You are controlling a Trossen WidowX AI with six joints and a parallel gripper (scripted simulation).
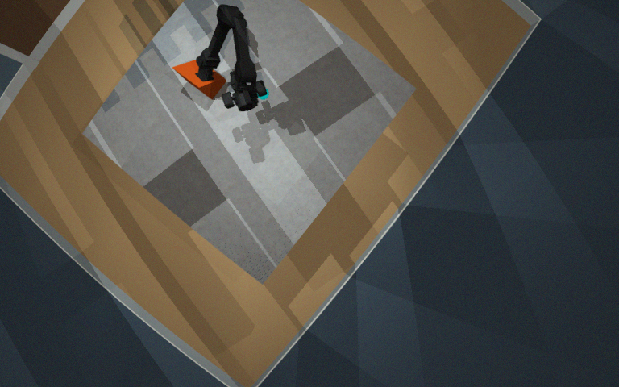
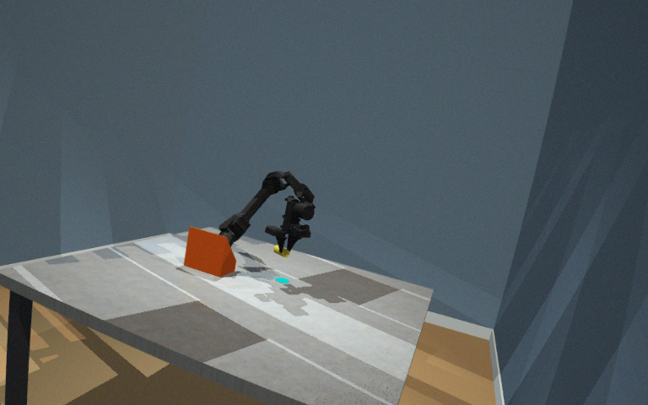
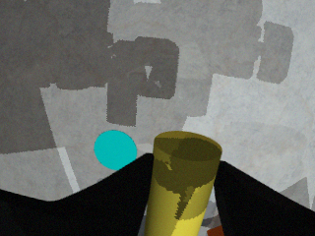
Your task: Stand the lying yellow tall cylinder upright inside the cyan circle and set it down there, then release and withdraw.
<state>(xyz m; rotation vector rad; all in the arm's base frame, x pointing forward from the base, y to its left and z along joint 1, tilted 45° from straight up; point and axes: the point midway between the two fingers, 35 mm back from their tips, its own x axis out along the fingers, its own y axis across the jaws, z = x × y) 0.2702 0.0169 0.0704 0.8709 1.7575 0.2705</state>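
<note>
My gripper tip is now 150 mm above the cyan circle, 90 mm to the right of it and 30 mm past it. Round my gripper tip: yellow tall cylinder 20 mm behind, 10 mm to the left.
</note>
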